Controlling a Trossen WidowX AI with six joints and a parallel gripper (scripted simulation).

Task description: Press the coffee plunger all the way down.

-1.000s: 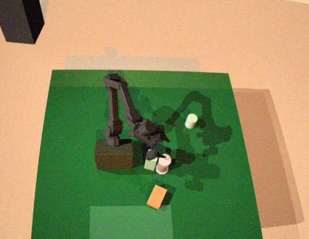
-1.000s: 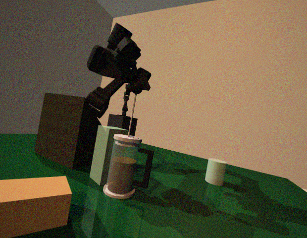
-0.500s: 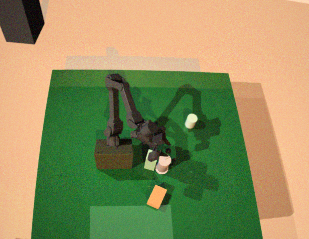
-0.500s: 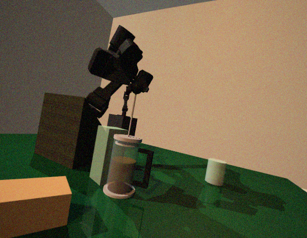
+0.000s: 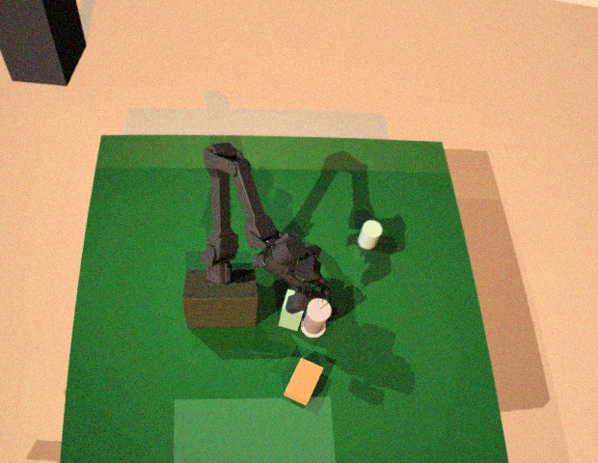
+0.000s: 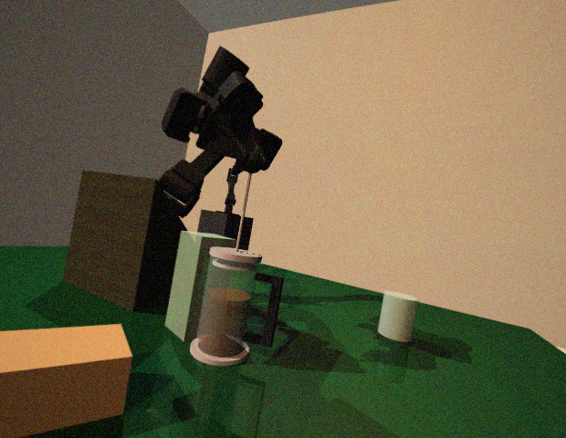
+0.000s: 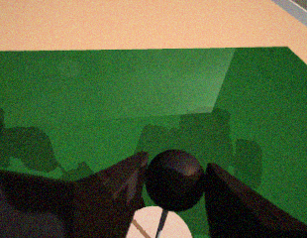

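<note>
Right now the coffee press is 1 cm ahead of my gripper tip, 1 cm to the left of it and 13 cm below it. The rest, counted from my gripper tip: pale green box (8 cm behind, 1 cm to the left, 18 cm below).
</note>
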